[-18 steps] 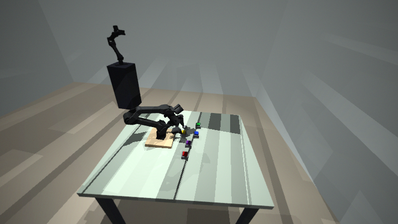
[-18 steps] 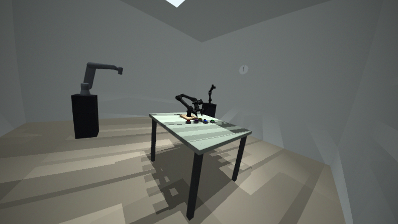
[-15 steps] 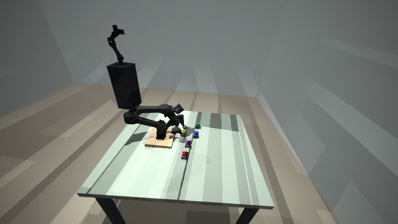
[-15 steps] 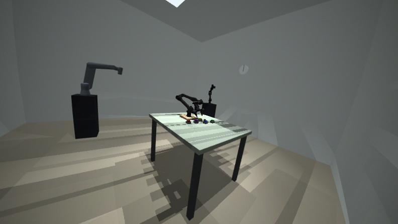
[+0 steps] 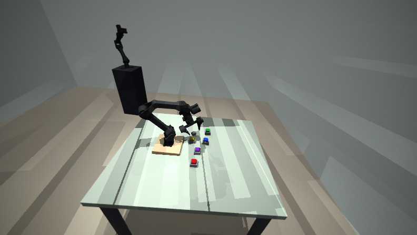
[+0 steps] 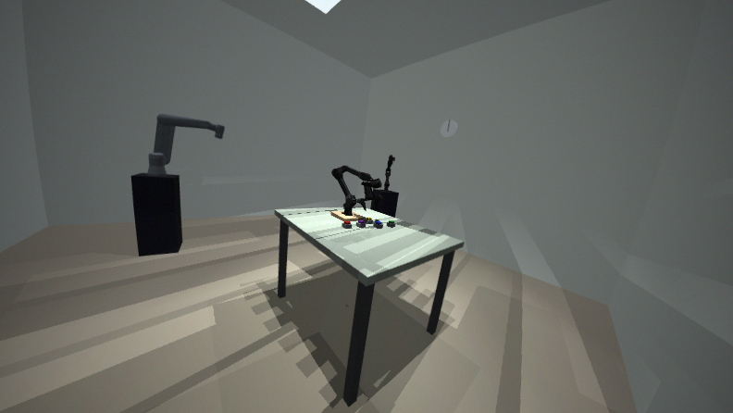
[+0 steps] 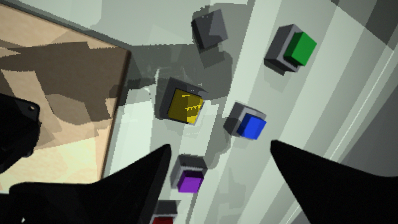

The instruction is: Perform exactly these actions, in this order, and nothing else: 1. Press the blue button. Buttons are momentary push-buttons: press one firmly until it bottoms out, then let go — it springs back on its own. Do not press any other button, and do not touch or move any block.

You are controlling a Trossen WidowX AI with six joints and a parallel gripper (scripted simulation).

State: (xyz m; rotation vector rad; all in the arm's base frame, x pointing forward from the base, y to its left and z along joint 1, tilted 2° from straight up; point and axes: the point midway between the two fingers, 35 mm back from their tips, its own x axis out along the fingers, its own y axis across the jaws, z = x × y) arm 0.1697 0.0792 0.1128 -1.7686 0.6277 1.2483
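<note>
My gripper tip is 90 mm short of the blue button, 70 mm above it and 10 mm to the right of it. From my gripper tip the other things lie so: yellow button (70 mm below, 20 mm behind); then small grey block (100 mm to the left, 90 mm below, 30 mm behind); then purple button (110 mm to the right, 70 mm below, 40 mm ahead).
</note>
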